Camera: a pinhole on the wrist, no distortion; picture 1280 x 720 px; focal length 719.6 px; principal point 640.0 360.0 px. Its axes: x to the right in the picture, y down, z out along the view. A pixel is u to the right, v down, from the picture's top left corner.
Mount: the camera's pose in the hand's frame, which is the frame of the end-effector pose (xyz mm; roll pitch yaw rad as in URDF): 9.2 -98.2 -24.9 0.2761 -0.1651 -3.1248
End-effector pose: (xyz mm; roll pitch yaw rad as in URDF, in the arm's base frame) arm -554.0 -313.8 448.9 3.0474 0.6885 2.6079
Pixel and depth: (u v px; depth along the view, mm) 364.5 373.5 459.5
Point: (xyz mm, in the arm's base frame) -484.4 -286.4 -6.3
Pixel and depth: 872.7 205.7 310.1
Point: -342.1 -352.6 275.8
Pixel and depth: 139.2 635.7 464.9
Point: -645.3 -372.3 -137.8
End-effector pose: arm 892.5 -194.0 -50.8 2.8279 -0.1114 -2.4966
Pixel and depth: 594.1 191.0 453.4
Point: 641.5 -85.1 -351.6
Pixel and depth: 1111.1 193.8 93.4
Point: 933.1 -200.0 -135.5
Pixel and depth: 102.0 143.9 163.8
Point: 747.5 -270.1 -126.9
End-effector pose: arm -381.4 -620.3 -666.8 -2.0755 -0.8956 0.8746
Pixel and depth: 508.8 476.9 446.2
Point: -525.5 -207.4 -638.5
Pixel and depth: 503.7 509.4 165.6
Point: -481.8 -490.1 -608.6
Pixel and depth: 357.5 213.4 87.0
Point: -425.4 -565.7 -607.0
